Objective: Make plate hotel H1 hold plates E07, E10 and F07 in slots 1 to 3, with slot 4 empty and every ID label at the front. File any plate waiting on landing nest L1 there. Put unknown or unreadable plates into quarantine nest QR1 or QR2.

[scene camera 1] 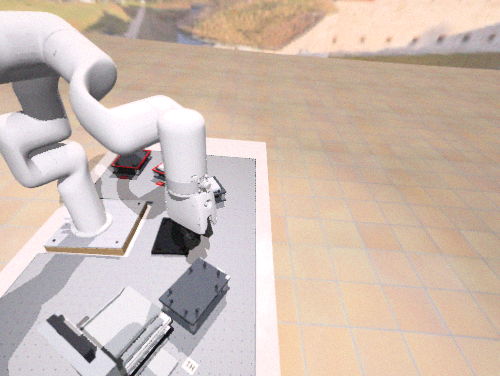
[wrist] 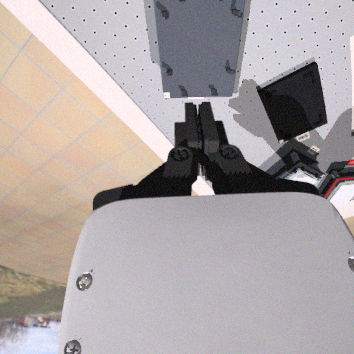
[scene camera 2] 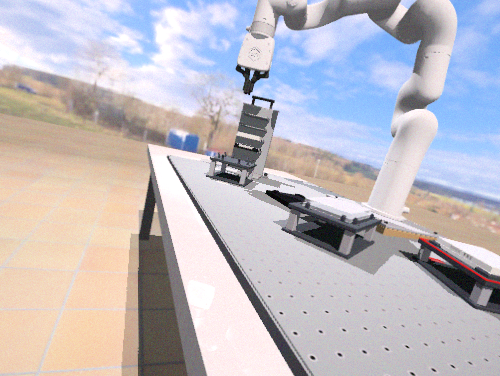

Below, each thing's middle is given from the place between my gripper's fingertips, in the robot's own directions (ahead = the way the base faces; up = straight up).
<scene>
Right now my hand is 40 mm past the clear well plate (scene camera 2: 331,206), 480 mm to the right of it and 210 mm above it.
</scene>
